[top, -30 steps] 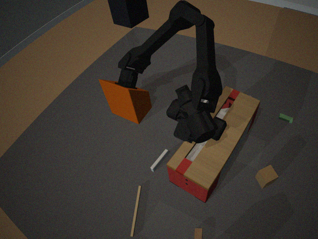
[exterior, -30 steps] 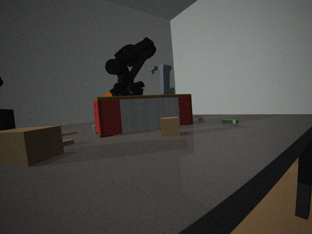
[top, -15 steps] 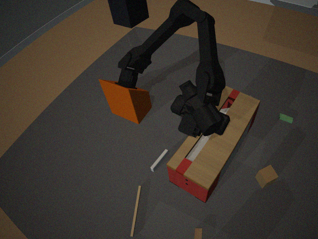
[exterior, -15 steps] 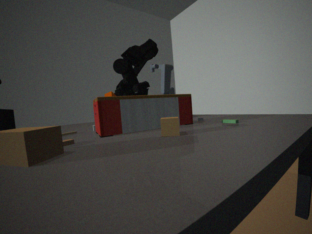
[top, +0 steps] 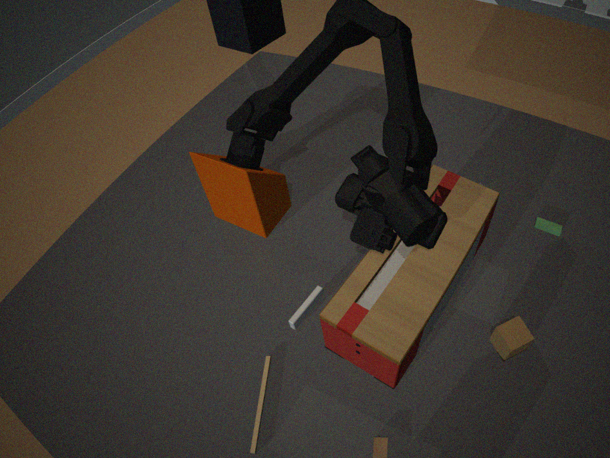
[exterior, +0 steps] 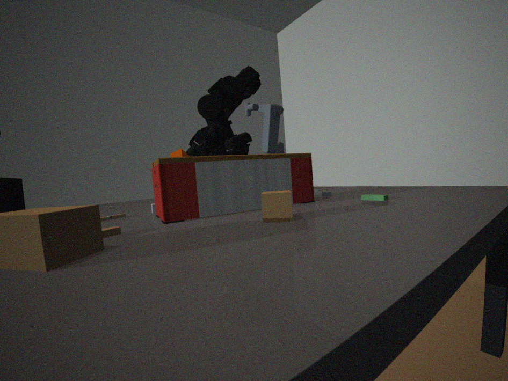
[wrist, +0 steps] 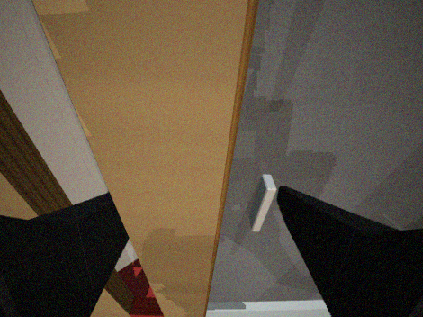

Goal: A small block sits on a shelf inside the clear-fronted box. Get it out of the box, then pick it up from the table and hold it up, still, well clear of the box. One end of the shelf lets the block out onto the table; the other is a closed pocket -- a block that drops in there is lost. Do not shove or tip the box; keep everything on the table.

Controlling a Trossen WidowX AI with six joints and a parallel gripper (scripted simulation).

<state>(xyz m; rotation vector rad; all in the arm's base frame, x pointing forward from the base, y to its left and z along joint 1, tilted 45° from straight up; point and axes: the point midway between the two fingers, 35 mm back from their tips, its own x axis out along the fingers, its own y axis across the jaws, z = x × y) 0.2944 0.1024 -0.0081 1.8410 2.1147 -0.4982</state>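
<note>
Now: gripper tip 30 mm short of the clear-fronted box, 40 mm to the left of it and 30 mm above it. The rest, counted from my gripper tip: tan cube (280 mm ahead, 50 mm to the right, 60 mm below); then green block (250 mm ahead, 250 mm to the left, 80 mm below); then thin wooden stick (10 mm behind, 380 mm to the right, 90 mm below).
</note>
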